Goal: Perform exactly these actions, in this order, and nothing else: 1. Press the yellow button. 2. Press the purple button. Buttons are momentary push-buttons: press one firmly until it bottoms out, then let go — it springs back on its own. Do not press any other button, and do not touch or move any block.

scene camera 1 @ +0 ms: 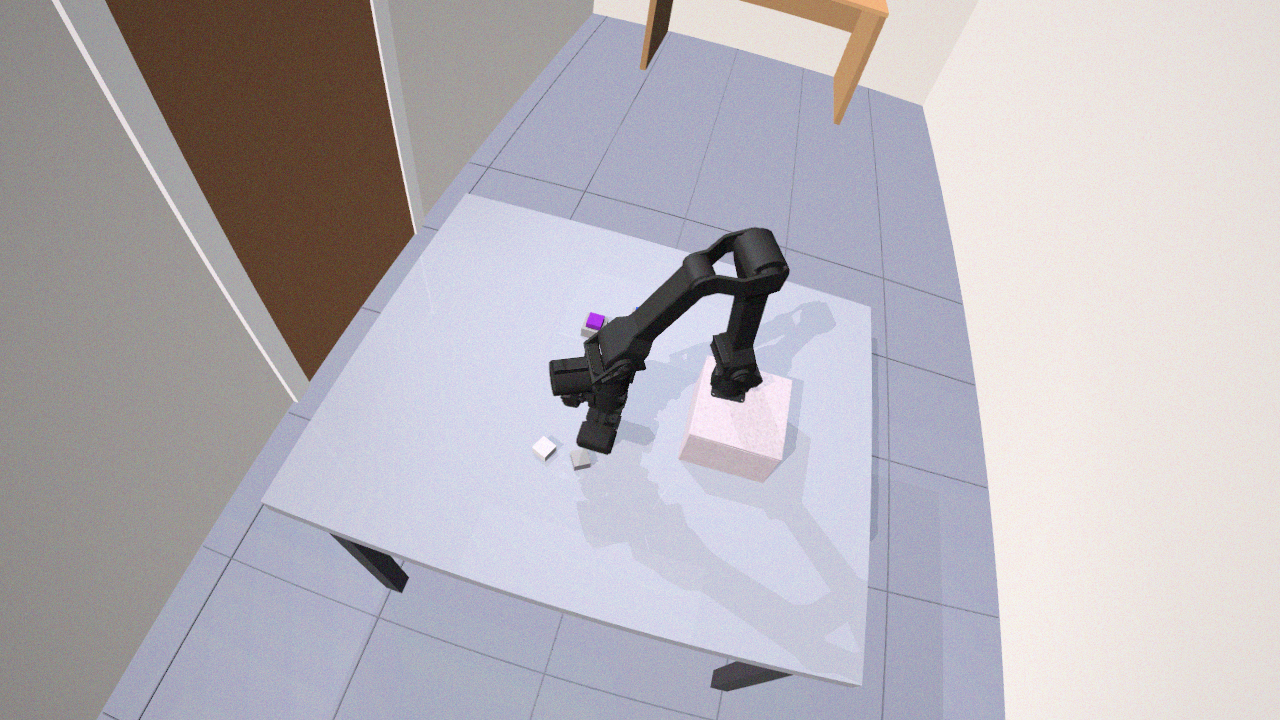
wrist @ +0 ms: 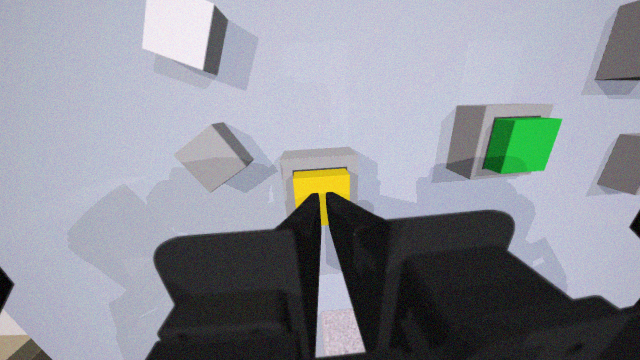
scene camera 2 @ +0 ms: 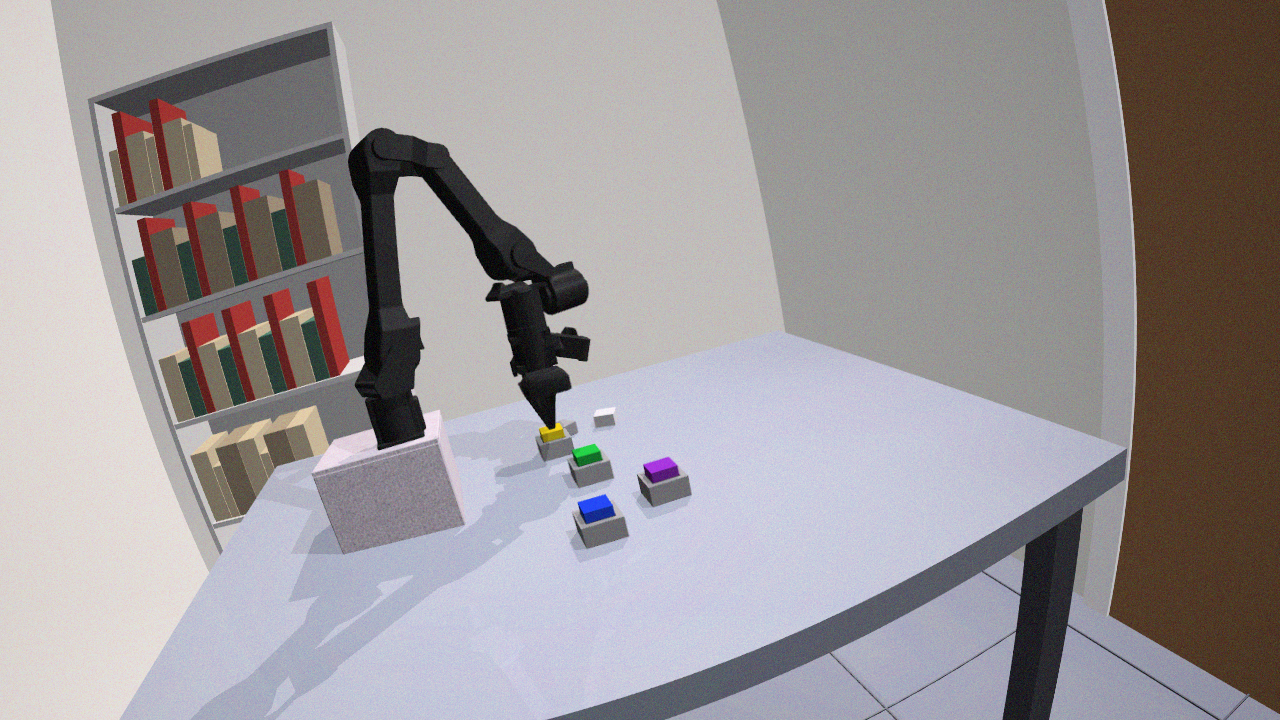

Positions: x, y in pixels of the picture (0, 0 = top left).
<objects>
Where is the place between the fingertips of my gripper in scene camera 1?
603, 425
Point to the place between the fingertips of my gripper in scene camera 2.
551, 428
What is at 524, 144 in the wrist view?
A green button.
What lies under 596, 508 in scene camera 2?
A blue button.
</objects>
